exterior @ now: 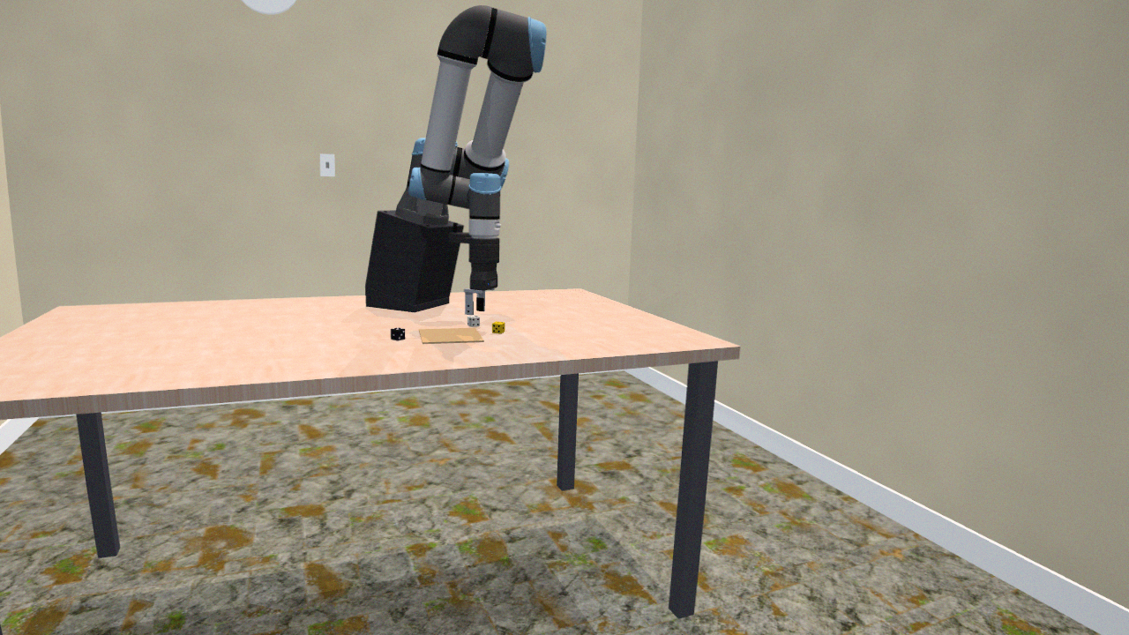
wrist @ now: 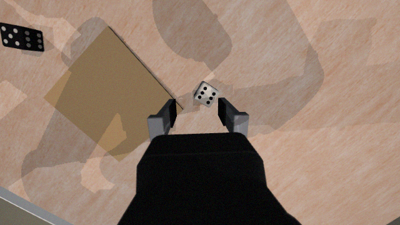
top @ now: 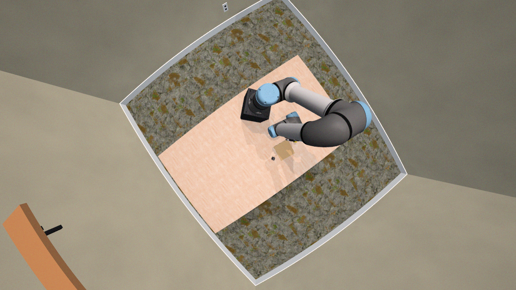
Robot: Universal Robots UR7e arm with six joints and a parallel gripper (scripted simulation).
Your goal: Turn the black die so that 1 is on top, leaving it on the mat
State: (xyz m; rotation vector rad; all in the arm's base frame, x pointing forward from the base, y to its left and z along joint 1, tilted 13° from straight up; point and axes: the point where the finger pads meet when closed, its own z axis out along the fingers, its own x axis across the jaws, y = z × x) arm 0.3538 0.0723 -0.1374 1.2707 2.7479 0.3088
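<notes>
The white die lies 40 mm below my hand and 20 mm behind it. Also, from my hand: tan mat: 90 mm to the right, 80 mm ahead, 50 mm below; then black die: 210 mm to the right, 70 mm ahead, 40 mm below; then yellow die: 80 mm ahead, 40 mm below, 30 mm to the left.
</notes>
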